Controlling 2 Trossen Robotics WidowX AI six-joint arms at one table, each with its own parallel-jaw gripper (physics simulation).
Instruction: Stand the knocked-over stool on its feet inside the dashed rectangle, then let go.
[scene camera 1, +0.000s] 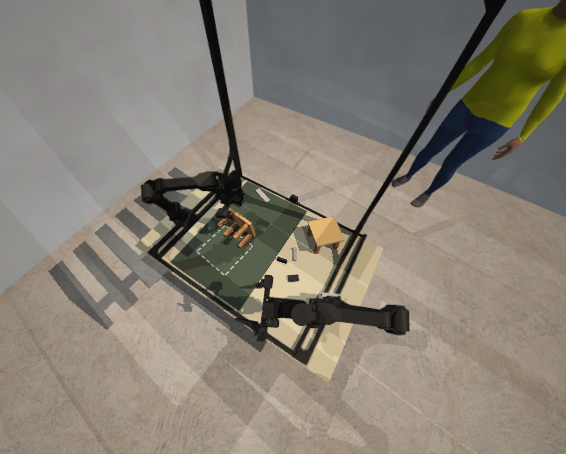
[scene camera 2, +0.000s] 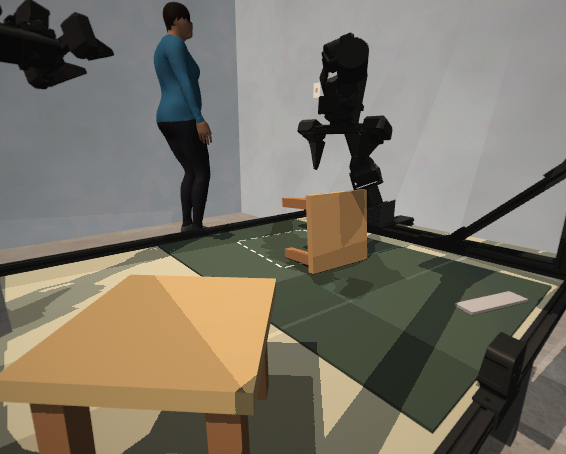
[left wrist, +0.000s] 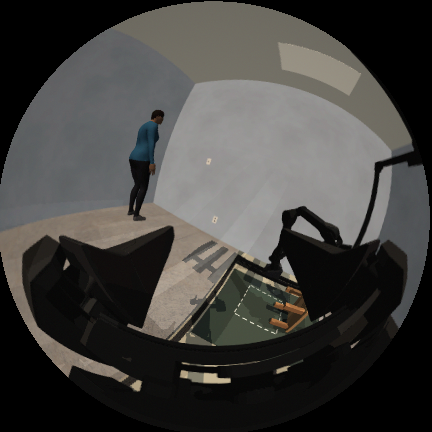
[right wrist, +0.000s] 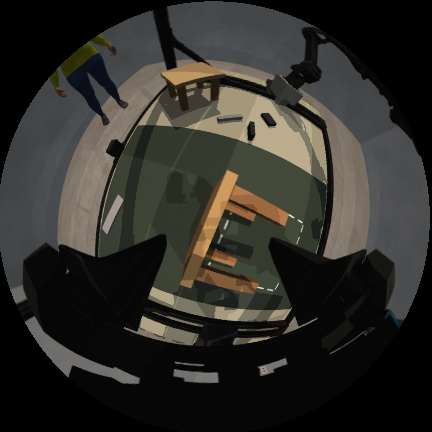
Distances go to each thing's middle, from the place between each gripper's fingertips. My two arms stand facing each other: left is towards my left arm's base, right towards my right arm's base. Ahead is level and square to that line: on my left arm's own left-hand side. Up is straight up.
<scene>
My right hand is 42 cm to the right of the light wooden table (scene camera 2: 172, 343), 21 cm past it and 14 cm above it.
Right now the light wooden table is 57 cm behind my left hand, 36 cm below it and 9 cm to the left of it.
</scene>
